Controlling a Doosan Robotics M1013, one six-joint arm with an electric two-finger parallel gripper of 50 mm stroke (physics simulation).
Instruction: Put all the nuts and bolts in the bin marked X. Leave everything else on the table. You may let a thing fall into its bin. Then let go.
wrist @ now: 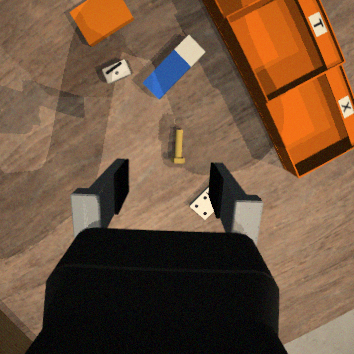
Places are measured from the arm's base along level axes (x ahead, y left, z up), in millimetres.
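Pixels of known places: gripper, between the fingertips: [168,177].
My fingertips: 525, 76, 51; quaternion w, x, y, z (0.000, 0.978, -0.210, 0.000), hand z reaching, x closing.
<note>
For each thing: its top centre in the pictures, then the offset to it from my fingertips, as dx, dy, dz. "spot": a spot on its surface instead.
- brass-coloured bolt, centre of its top: [178,147] +6, -4, -117
- bin marked T, a spot on its surface: [277,50] spot: +137, +51, -124
- white domino, centre of its top: [212,197] +21, -74, -124
- white eraser, centre of its top: [173,66] +31, +72, -118
- small white sharpener, centre of its top: [115,70] -23, +90, -120
- orange block, centre of its top: [100,13] -15, +147, -121
A brass-coloured bolt [179,145] lies on the table in the middle of the wrist view, its head toward the gripper. My gripper [168,177] is open, with nothing between its fingers. The bolt shows just beyond the fingertips, between their two lines. The bin marked X [308,122] is the end compartment of the orange bin row at the right. It is open at the top, and no nut or bolt shows in the part of it in view.
The bin marked T [277,50] adjoins bin X. A white domino [201,205] is partly hidden by the right finger. A blue and white eraser [167,73], a small white sharpener [116,71] and an orange block [101,19] lie beyond the bolt.
</note>
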